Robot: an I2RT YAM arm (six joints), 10 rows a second.
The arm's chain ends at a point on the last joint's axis. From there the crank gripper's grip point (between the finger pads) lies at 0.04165 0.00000 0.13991 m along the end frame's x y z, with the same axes.
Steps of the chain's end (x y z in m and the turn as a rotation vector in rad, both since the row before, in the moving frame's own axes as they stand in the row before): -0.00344 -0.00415 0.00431 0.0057 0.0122 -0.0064; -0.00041 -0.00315 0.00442 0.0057 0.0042 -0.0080; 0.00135 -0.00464 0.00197 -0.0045 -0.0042 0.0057; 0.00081 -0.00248 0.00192 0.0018 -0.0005 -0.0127; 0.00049 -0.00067 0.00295 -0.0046 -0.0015 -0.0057; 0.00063 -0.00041 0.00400 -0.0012 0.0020 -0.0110; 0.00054 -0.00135 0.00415 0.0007 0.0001 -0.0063; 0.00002 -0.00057 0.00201 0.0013 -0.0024 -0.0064
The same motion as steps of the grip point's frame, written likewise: -0.00174 -0.00522 0.00379 0.0057 0.0122 -0.0064; 0.00017 -0.00428 0.00424 0.0057 0.0042 -0.0080; 0.00076 -0.00377 0.00214 -0.0045 -0.0042 0.0057; 0.00074 -0.00326 0.00194 0.0018 -0.0005 -0.0127; 0.00028 -0.00026 0.00301 -0.0046 -0.0015 -0.0057; 0.00091 -0.00070 0.00392 -0.0012 0.0020 -0.0110; 0.00055 -0.00171 0.00415 0.0007 0.0001 -0.0063; -0.00032 -0.00102 0.00211 0.0013 -0.0024 -0.0064
